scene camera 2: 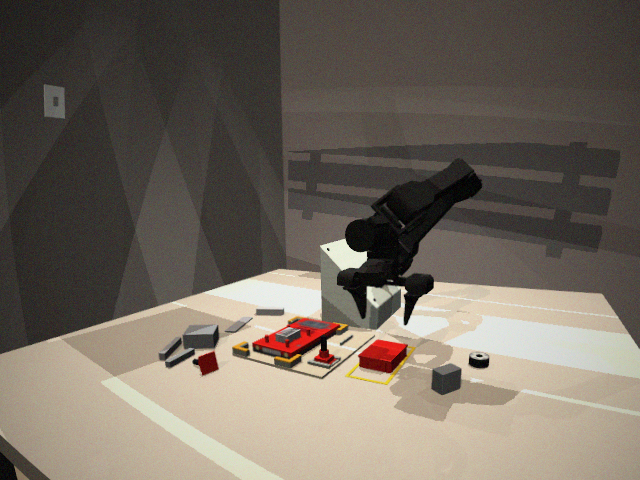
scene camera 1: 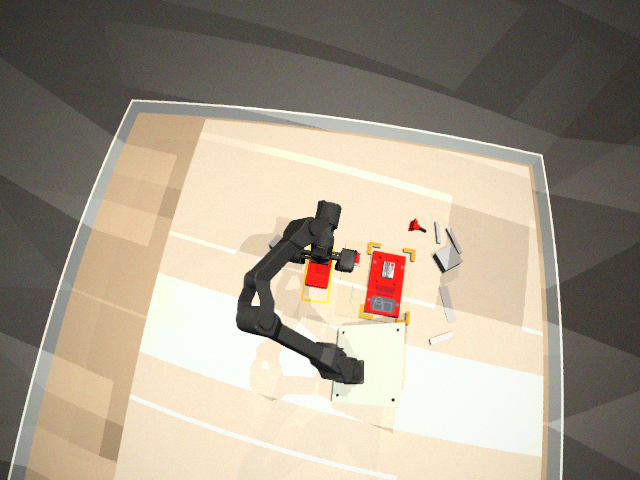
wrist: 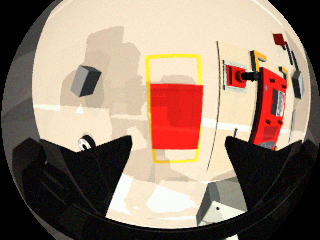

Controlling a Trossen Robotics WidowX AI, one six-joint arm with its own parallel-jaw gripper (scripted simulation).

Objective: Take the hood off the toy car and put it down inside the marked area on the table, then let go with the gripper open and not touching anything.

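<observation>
My gripper (scene camera 2: 384, 321) is empty and open. I can see the gripper in scene camera 1 (scene camera 1: 319, 265) too, and again in the wrist view (wrist: 181, 141). There is also a red hood (scene camera 2: 381, 355) here, and I find the hood in the wrist view (wrist: 176, 109) as well.
</observation>
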